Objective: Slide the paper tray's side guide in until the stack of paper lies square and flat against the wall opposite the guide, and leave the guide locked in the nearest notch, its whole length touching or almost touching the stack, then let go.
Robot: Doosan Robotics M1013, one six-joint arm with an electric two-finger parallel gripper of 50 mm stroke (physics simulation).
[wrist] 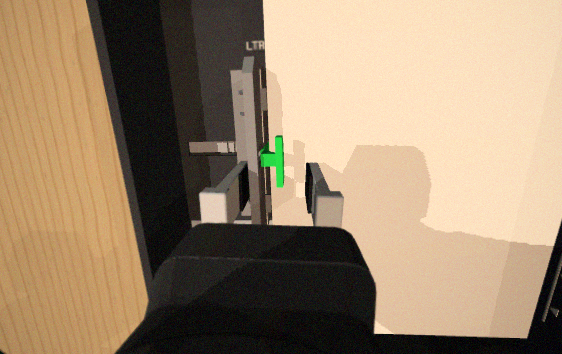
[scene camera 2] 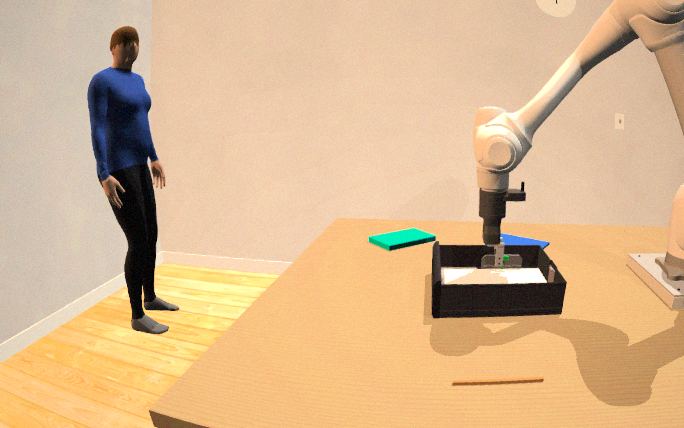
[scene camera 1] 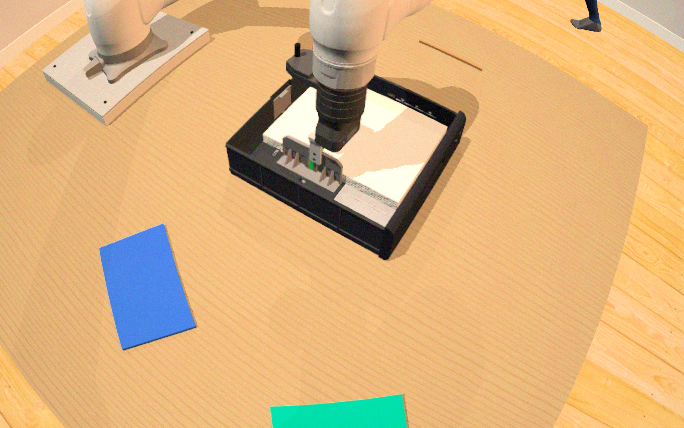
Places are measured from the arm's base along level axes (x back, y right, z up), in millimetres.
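Pixels of known places: gripper, fingertip midpoint: (wrist: pixel 278 177) (scene camera 2: pixel 497 263) (scene camera 1: pixel 323 153); arm's base, link origin: (scene camera 1: pixel 127 52).
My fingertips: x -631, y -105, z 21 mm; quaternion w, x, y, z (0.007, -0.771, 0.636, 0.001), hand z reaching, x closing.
Note:
For each thing: its top centre in the pictures, then the offset to it from my fingertips. Level surfaces: height alone.
- tray, top centre: (wrist: pixel 386 223) (scene camera 1: pixel 351 122) (scene camera 2: pixel 496 258) dz +36, dx -3, dy -63 mm
- white paper stack, top centre: (wrist: pixel 415 184) (scene camera 1: pixel 358 127) (scene camera 2: pixel 497 283) dz -18, dx +11, dy -100 mm
- grey side guide, top centre: (wrist: pixel 267 163) (scene camera 1: pixel 314 143) (scene camera 2: pixel 503 255) dz +22, dx +13, dy +8 mm
- blue slab, top centre: (scene camera 1: pixel 141 284) (scene camera 2: pixel 518 242) dz -52, dx +48, dy +392 mm
- green slab, top centre: (scene camera 2: pixel 402 236) dz -42, dx -370, dy +324 mm
- table, surface height: dz -60 mm
- thin orange stick, top centre: (scene camera 2: pixel 499 380) (scene camera 1: pixel 450 53) dz -53, dx +63, dy -494 mm
The tray (scene camera 1: pixel 301 195) (scene camera 2: pixel 504 300) (wrist: pixel 131 120) is black and holds the white paper stack (scene camera 1: pixel 426 130) (scene camera 2: pixel 466 275) (wrist: pixel 425 95). The grey side guide (scene camera 1: pixel 330 164) (scene camera 2: pixel 515 260) (wrist: pixel 247 125) stands upright along the stack's near side in scene camera 1. A narrow dark slit shows beside it in the wrist view; contact is unclear. Its green lever (scene camera 1: pixel 311 165) (scene camera 2: pixel 505 257) (wrist: pixel 279 162) sticks out over the paper. My gripper (scene camera 1: pixel 317 160) (scene camera 2: pixel 499 263) (wrist: pixel 278 177) is open, one finger on each side of the guide plate and lever, gripping nothing. Whether the stack touches the opposite wall is unclear.
A blue slab (scene camera 1: pixel 146 287) (scene camera 2: pixel 524 241) and a green slab (scene camera 1: pixel 340 413) (scene camera 2: pixel 402 237) lie on the table (scene camera 1: pixel 282 323) (scene camera 2: pixel 322 328). A thin orange stick (scene camera 1: pixel 450 55) (scene camera 2: pixel 497 381) lies on the tray's other side. A person (scene camera 2: pixel 121 121) stands beyond the table edge.

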